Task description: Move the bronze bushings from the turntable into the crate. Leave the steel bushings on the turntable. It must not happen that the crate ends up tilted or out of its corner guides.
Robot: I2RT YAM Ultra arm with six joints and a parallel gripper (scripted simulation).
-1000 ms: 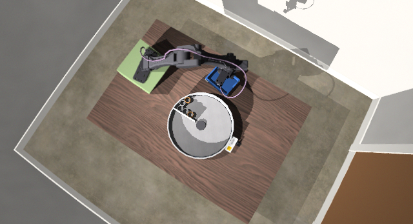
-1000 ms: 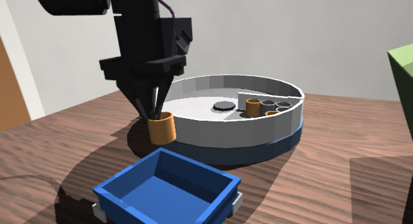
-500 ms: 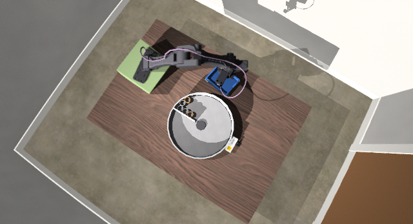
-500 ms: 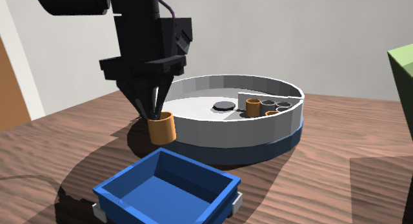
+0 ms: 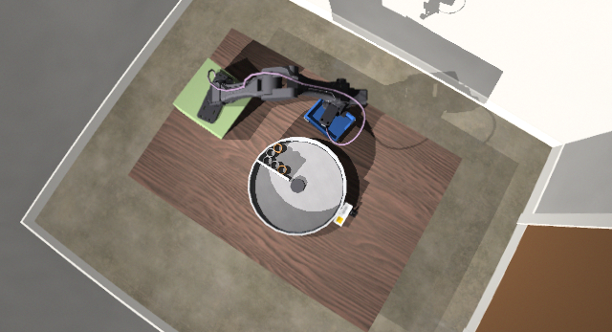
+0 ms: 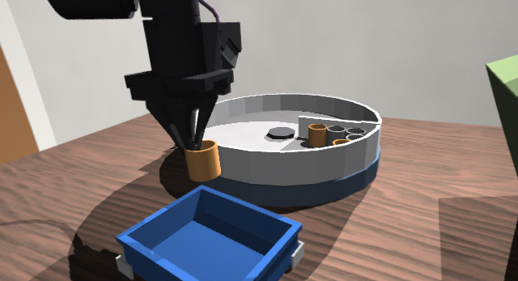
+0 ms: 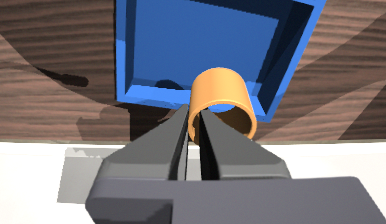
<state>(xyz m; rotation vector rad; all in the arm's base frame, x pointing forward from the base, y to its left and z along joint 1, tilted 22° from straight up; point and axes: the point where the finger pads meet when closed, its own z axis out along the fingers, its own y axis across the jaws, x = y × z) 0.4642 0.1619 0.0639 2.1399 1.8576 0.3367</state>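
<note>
My gripper is now 20 mm past the blue crate and 140 mm above it. The rest, counted from my hand: turntable: 40 mm behind, 340 mm to the right, 110 mm below.
</note>
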